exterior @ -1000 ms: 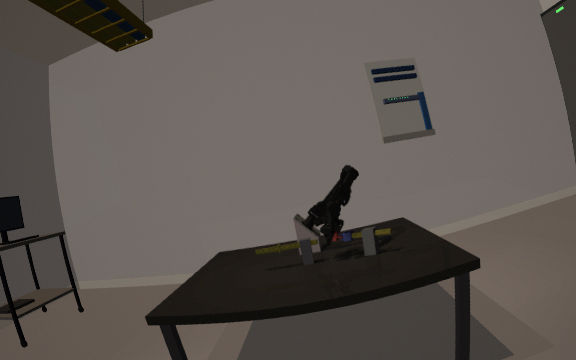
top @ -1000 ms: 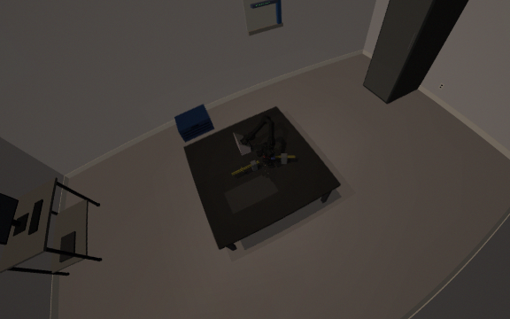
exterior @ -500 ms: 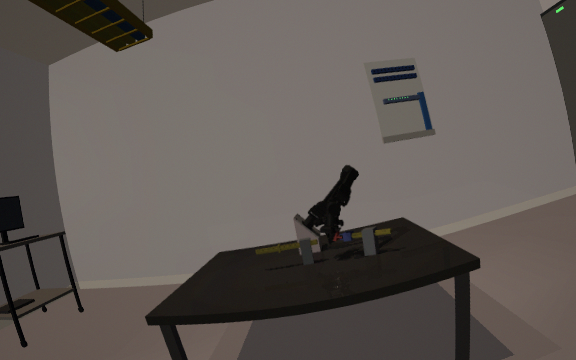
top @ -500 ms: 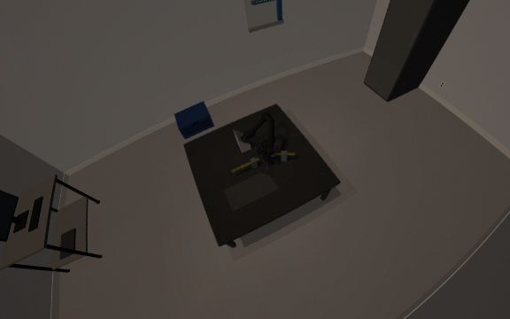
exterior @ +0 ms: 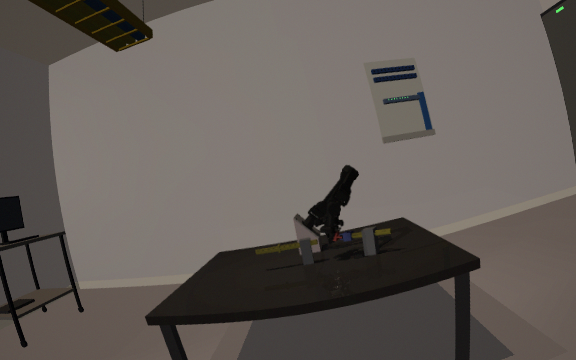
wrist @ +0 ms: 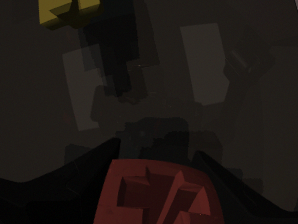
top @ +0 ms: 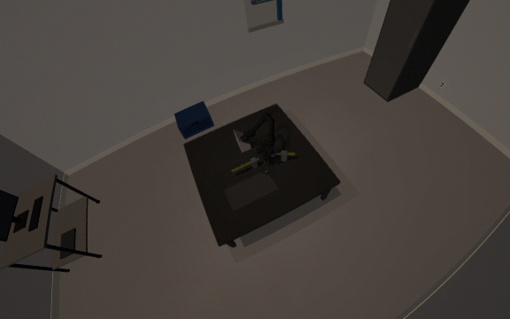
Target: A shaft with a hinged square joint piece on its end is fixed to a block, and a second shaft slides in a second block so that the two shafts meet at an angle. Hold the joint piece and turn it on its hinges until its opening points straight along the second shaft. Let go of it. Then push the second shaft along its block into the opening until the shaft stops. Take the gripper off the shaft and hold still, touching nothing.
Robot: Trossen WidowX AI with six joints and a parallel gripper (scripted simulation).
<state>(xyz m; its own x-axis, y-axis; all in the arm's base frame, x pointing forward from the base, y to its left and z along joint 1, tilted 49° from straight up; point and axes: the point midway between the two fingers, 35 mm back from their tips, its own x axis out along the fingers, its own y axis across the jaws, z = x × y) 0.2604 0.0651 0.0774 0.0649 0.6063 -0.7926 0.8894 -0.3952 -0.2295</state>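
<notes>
My gripper tip is 10 mm short of the red square joint piece, 20 mm to the right of it and 30 mm below it.
</notes>
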